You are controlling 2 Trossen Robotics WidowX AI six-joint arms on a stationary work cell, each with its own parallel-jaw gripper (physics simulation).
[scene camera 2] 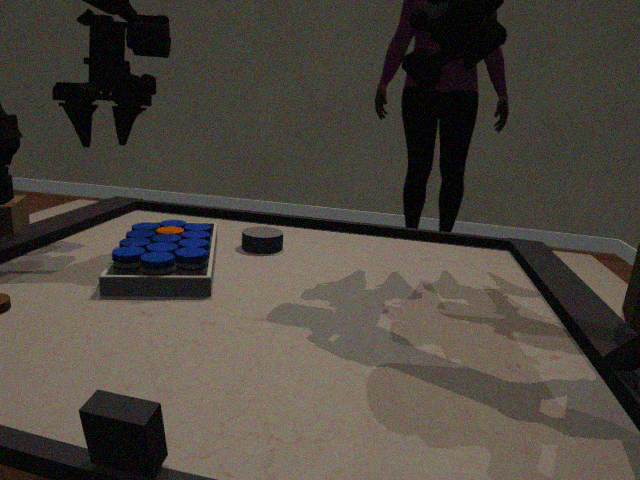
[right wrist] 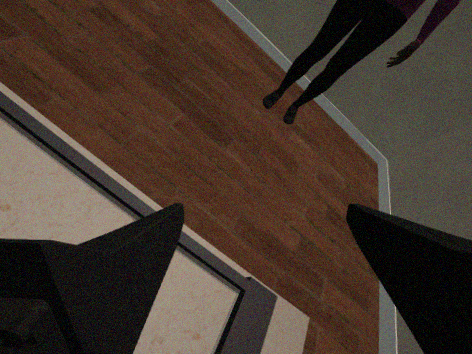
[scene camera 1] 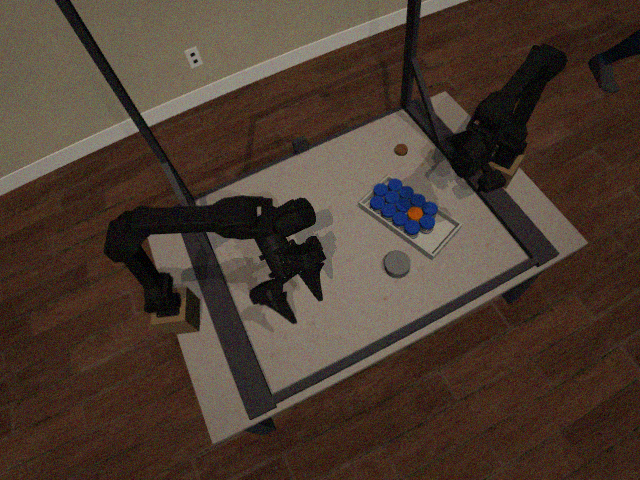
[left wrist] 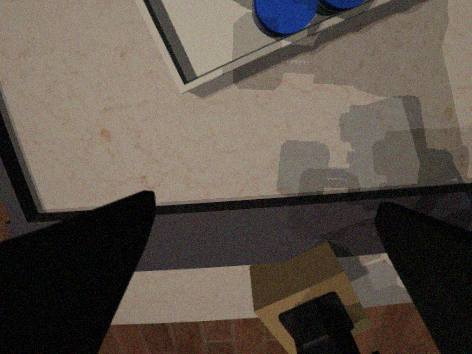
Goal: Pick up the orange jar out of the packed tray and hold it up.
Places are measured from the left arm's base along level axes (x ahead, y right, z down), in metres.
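Where they show: left gripper, fingertip midpoint: (scene camera 2: 105, 146) (scene camera 1: 470, 178) (left wrist: 267, 207); right gripper, fingertip midpoint: (scene camera 2: 446, 80) (right wrist: 264, 211) (scene camera 1: 308, 311); left arm's base, origin of the base link: (scene camera 1: 503, 158) (left wrist: 316, 320); right arm's base, origin of the base link: (scene camera 1: 168, 305).
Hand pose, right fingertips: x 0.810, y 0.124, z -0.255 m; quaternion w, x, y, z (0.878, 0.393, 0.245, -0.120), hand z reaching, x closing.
Things, the pixels of their top centre, and the offset from my right fingertips.
- orange jar, middle of its top: (scene camera 2: 170, 229) (scene camera 1: 415, 212) dx -0.488, dy +0.011, dz +0.277 m
- pale tray, middle of its top: (scene camera 2: 168, 244) (scene camera 1: 409, 212) dx -0.490, dy +0.031, dz +0.296 m
- grey round disc, middle of its top: (scene camera 2: 262, 231) (scene camera 1: 397, 262) dx -0.324, dy -0.029, dz +0.295 m
- small brown disc, middle of its top: (scene camera 1: 401, 148) dx -0.710, dy +0.195, dz +0.313 m
- dark block, middle of its top: (scene camera 2: 121, 403) (scene camera 1: 299, 139) dx -0.521, dy +0.493, dz +0.267 m
The orange jar (scene camera 1: 415, 213) (scene camera 2: 170, 229) stands upright in the pale tray (scene camera 1: 433, 255) (scene camera 2: 155, 286) (left wrist: 165, 52), packed among several blue-topped jars (scene camera 1: 391, 197) (scene camera 2: 157, 260) (left wrist: 286, 12). Its orange top shows in both scene views; the jar does not show in the left wrist view. My left gripper (scene camera 1: 475, 178) (scene camera 2: 104, 145) (left wrist: 267, 207) is open and empty, pointing down, high above the table and over toward the frame beam at the right in scene camera 1, off the tray. My right gripper (scene camera 1: 308, 311) (right wrist: 264, 211) is open and empty, well left of the tray in scene camera 1.
A grey round disc (scene camera 1: 397, 263) (scene camera 2: 262, 240) stands beside the tray. A small brown disc (scene camera 1: 401, 149) (scene camera 2: 4, 303) lies beyond its other side. A dark block (scene camera 1: 300, 144) (scene camera 2: 124, 428) sits at the table edge. A dark upright post (scene camera 1: 410, 51) rises near the left arm.
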